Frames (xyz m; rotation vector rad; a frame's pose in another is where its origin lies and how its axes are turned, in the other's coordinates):
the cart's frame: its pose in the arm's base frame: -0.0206 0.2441 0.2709 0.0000 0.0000 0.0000
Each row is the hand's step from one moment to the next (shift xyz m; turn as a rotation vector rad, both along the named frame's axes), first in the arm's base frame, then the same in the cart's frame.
Working: the arm's base frame: its pose in the cart's frame: 0.0206 -0.2441 -0.2709 0.0000 0.0000 0.0000

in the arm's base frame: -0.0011 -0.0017 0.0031 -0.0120 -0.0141 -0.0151
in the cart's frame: -0.0011 -0.0017 0.0031 -0.0120 -0.0141 -0.0151
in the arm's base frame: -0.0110 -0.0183 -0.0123 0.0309 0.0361 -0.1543
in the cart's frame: -0.0110 -0.0183 -0.0123 0.0309 0.0361 -0.1543
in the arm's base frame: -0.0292 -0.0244 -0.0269 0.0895 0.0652 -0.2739
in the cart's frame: -0.0292 -0.0244 -0.0269 0.0895 0.0652 -0.2739
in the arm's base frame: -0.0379 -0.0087 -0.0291 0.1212 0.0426 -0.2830
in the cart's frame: -0.0379 -0.0087 -0.0291 0.1212 0.0426 -0.2830
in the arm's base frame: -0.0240 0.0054 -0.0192 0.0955 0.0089 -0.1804
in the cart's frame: -0.0240 0.0054 -0.0192 0.0955 0.0089 -0.1804
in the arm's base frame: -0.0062 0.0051 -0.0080 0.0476 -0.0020 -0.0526
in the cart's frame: -0.0062 0.0051 -0.0080 0.0476 -0.0020 -0.0526
